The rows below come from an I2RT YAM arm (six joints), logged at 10 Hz.
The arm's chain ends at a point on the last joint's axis. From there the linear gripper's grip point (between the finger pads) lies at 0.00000 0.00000 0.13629 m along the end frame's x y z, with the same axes.
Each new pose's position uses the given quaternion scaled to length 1; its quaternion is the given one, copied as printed.
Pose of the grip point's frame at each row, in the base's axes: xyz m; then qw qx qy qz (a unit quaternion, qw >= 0):
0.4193, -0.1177, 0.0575, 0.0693, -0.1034, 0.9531, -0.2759
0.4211, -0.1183, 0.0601, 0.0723, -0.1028, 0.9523, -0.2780
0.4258, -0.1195, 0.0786, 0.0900, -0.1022, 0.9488, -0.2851
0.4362, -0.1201, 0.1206, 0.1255, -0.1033, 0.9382, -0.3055
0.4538, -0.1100, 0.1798, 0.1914, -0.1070, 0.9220, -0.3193
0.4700, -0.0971, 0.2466, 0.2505, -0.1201, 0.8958, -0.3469
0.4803, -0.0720, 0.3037, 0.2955, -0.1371, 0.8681, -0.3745
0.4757, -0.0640, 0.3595, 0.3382, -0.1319, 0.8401, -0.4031
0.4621, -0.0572, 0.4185, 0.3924, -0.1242, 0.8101, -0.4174
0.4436, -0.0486, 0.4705, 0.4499, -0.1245, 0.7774, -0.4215
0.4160, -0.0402, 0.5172, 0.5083, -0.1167, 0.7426, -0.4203
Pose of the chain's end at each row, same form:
0.3935, -0.0480, 0.1717, 0.0693, -0.1034, 0.9531, -0.2759
0.3945, -0.0482, 0.1739, 0.0723, -0.1028, 0.9523, -0.2780
0.3946, -0.0483, 0.1905, 0.0900, -0.1022, 0.9488, -0.2851
0.3955, -0.0455, 0.2272, 0.1255, -0.1033, 0.9382, -0.3055
0.3964, -0.0353, 0.2783, 0.1914, -0.1070, 0.9220, -0.3193
0.3975, -0.0206, 0.3330, 0.2505, -0.1201, 0.8958, -0.3469
0.3964, 0.0056, 0.3780, 0.2955, -0.1371, 0.8681, -0.3745
0.3838, 0.0161, 0.4203, 0.3382, -0.1319, 0.8401, -0.4031
0.3613, 0.0217, 0.4653, 0.3924, -0.1242, 0.8101, -0.4174
0.3340, 0.0255, 0.5032, 0.4499, -0.1245, 0.7774, -0.4215
0.2998, 0.0287, 0.5349, 0.5083, -0.1167, 0.7426, -0.4203

